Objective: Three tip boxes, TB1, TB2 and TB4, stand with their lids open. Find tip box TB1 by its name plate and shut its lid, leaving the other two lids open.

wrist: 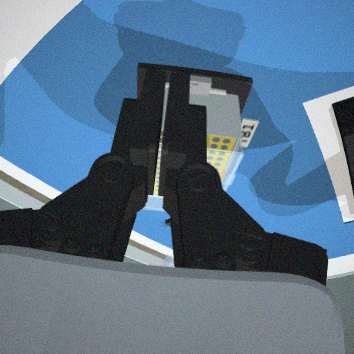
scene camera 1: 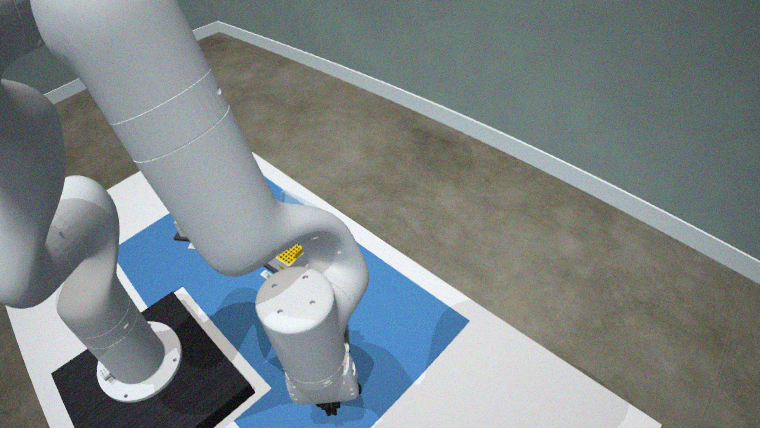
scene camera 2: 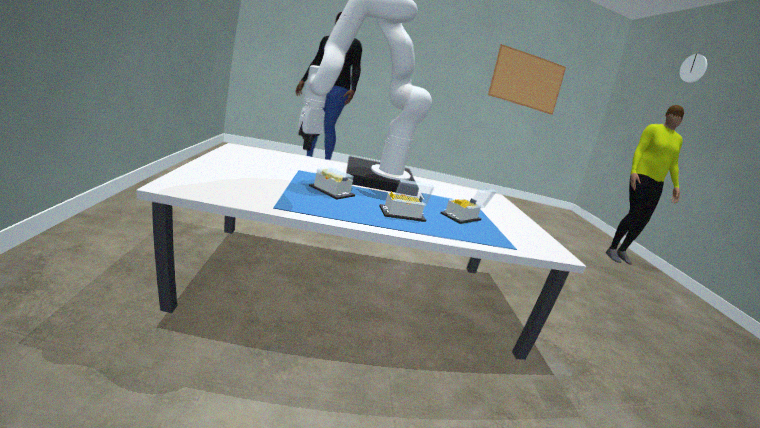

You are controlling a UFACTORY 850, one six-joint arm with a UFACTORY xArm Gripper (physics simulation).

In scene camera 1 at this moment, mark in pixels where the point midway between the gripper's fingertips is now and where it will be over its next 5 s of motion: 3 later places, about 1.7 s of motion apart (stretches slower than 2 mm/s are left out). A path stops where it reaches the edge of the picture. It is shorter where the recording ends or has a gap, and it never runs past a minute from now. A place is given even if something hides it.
My gripper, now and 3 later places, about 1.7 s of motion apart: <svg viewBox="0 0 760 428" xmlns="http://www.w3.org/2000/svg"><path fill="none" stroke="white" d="M331 407L190 315L290 314L314 333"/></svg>
